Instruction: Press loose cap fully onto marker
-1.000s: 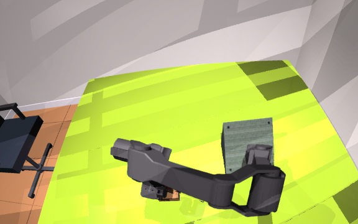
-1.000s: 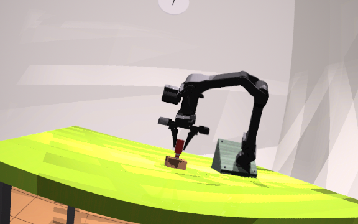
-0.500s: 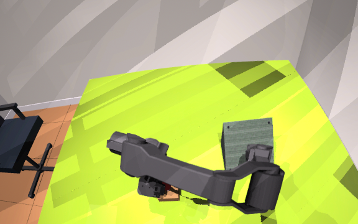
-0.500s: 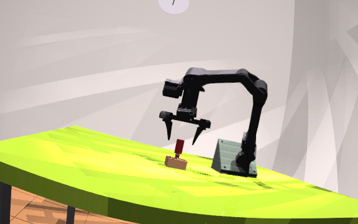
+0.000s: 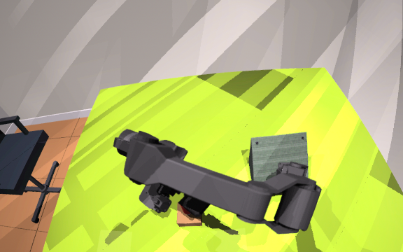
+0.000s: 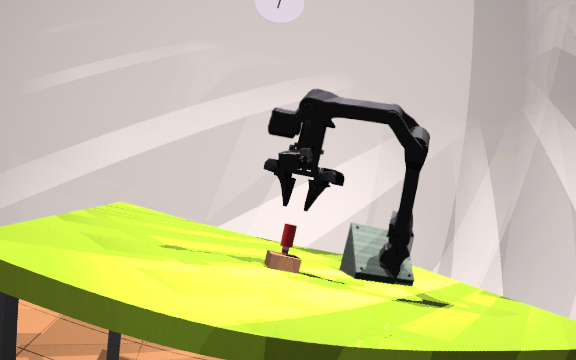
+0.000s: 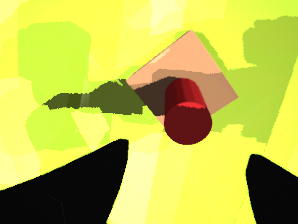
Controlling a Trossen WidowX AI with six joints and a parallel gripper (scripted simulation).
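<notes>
Right now my gripper tip is 6 cm above the red cap.
</notes>
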